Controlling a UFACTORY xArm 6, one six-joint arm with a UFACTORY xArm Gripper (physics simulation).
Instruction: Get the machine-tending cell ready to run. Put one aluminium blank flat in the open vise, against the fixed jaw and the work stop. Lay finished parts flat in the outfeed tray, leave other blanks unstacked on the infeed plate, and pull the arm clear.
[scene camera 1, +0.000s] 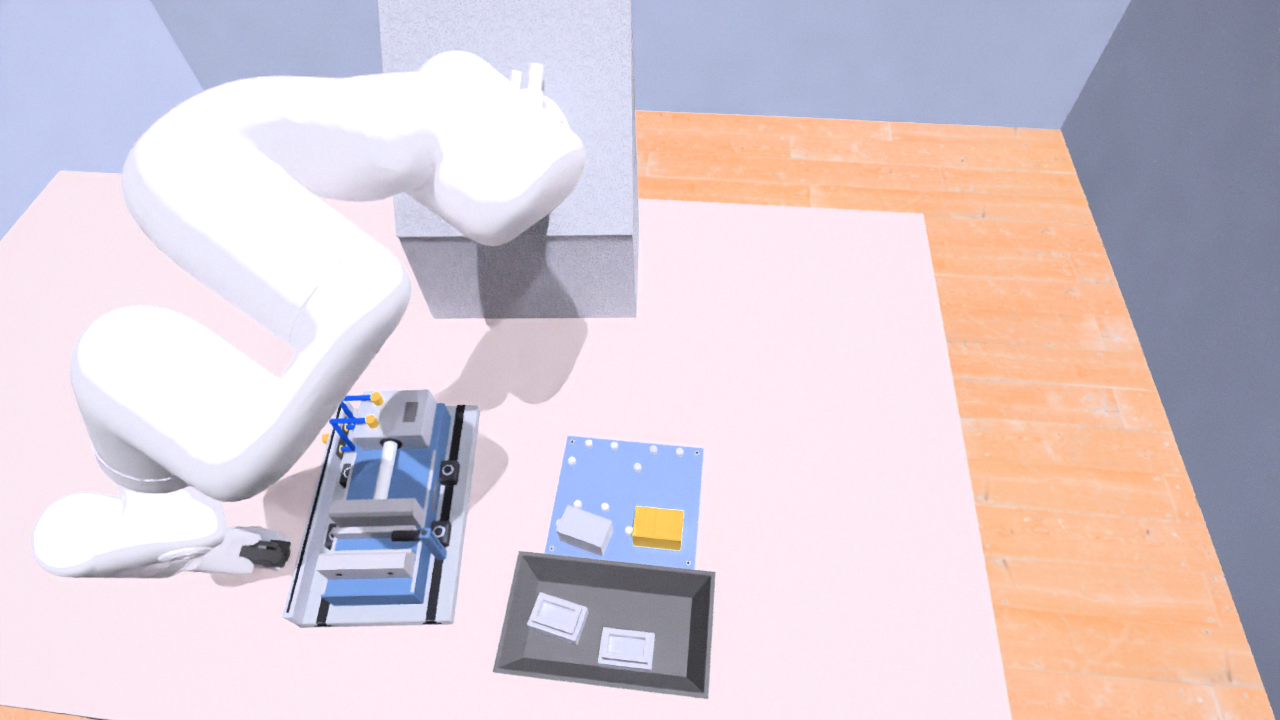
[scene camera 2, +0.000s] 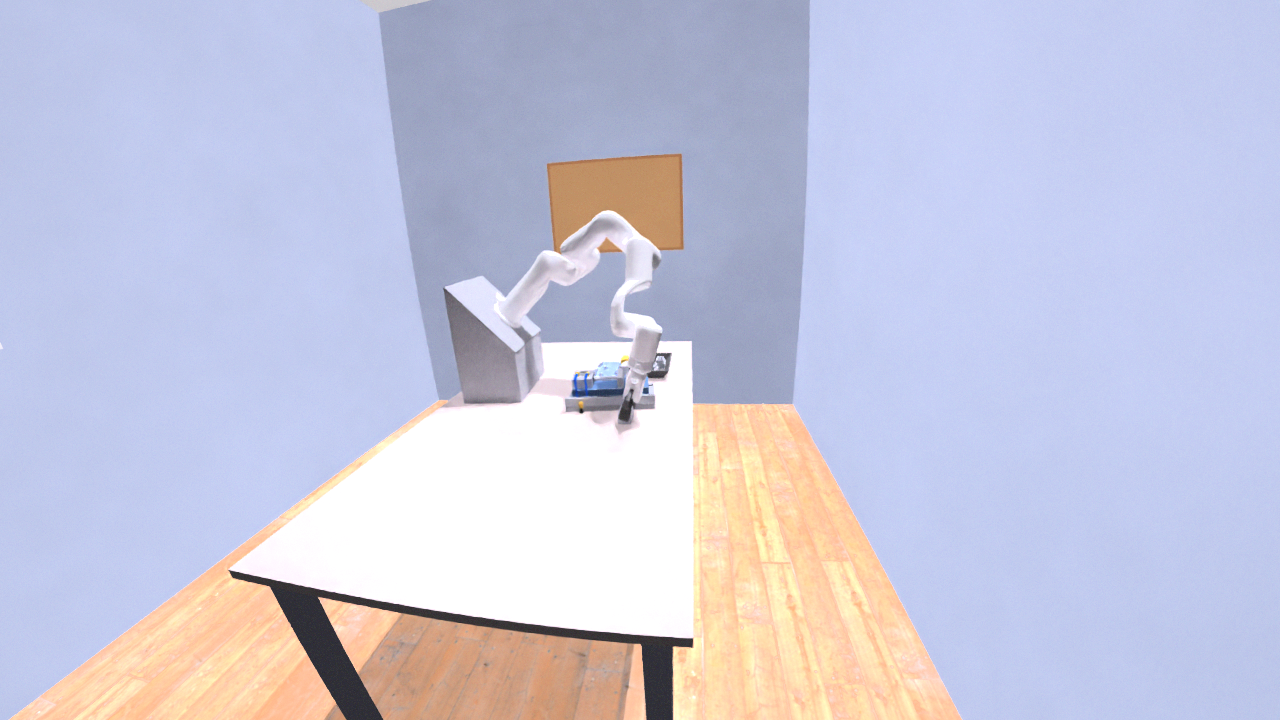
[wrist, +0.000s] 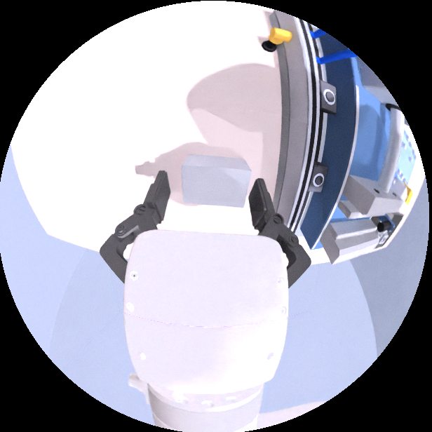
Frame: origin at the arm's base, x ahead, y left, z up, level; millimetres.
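Seen in the pictures: gripper, fingertip midpoint: (scene camera 1: 251, 548) (scene camera 2: 626, 414); arm's base, link origin: (scene camera 2: 506, 316).
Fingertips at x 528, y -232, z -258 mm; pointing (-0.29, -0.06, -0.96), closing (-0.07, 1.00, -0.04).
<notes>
Pixels of each thing's middle, then the offset from my fingertips to it. "pt": a spot on its surface instead.
- blue vise, body centre: (scene camera 1: 385, 495) (scene camera 2: 611, 386) dx -96, dy +152, dz +27 mm
- work stop, surface spot: (scene camera 1: 433, 540) pt dx -46, dy +248, dz +57 mm
- grey blank, body centre: (scene camera 1: 585, 531) dx -114, dy +410, dz +5 mm
- blue infeed plate, body centre: (scene camera 1: 627, 500) (scene camera 2: 615, 369) dx -176, dy +449, dz -18 mm
- dark outfeed tray, surface spot: (scene camera 1: 508, 617) pt dx +11, dy +354, dz +19 mm
- yellow block, body centre: (scene camera 1: 658, 528) dx -138, dy +499, dz +4 mm
- vise base, surface spot: (scene camera 1: 307, 573) pt dx +16, dy +95, dz +15 mm
My gripper (scene camera 1: 268, 552) (scene camera 2: 626, 413) (wrist: 210, 183) is open and low beside the vise base's outer side. In the wrist view a grey aluminium blank (wrist: 212, 187) lies on the table between the spread fingers, with gaps on both sides; the arm hides it in scene camera 1. The blue vise (scene camera 1: 374, 591) has its front jaw (scene camera 1: 365, 564) (wrist: 352, 239) and screw-side jaw (scene camera 1: 375, 513) (wrist: 372, 195) apart. The work stop (scene camera 1: 433, 540) is at the jaw gap's right end. Another grey blank (scene camera 1: 584, 529) lies on the blue infeed plate (scene camera 1: 604, 479). Two finished parts (scene camera 1: 558, 617) (scene camera 1: 626, 647) lie apart in the dark outfeed tray (scene camera 1: 508, 617).
A yellow block (scene camera 1: 657, 527) is on the infeed plate. Blue pipes with yellow ends (scene camera 1: 358, 420) stand at the vise's rear left. A yellow fitting (wrist: 280, 36) sticks out from the vise base (scene camera 1: 307, 573) (wrist: 297, 115). A grey pedestal (scene camera 1: 590, 161) (scene camera 2: 490, 358) stands behind.
</notes>
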